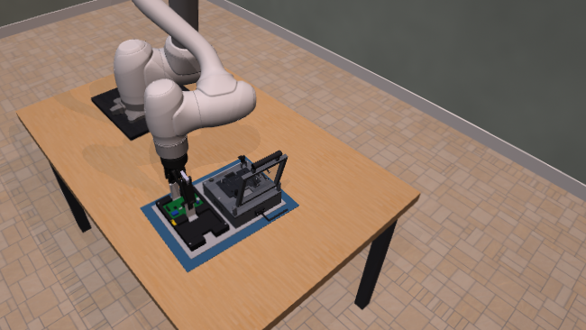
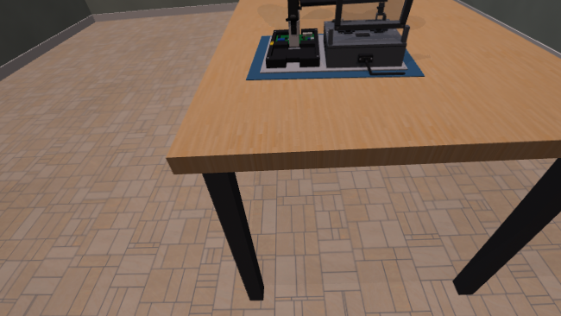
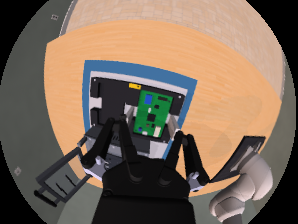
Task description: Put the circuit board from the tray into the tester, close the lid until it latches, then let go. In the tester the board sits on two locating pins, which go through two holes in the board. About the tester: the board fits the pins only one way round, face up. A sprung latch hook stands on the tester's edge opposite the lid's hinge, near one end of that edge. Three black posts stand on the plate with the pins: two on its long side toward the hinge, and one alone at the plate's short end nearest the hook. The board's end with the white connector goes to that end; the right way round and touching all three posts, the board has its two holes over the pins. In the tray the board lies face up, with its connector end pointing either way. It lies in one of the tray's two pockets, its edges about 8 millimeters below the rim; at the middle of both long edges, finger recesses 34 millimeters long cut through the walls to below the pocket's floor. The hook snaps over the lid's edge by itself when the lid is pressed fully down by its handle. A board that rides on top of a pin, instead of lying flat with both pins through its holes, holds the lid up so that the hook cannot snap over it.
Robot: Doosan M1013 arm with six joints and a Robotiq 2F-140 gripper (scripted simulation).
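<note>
Now: hand 20 mm above the green circuit board. The rest, counted from my hand: latch hook 230 mm to the left, 50 mm above; then lid 180 mm ahead, 170 mm to the left, 140 mm above.
</note>
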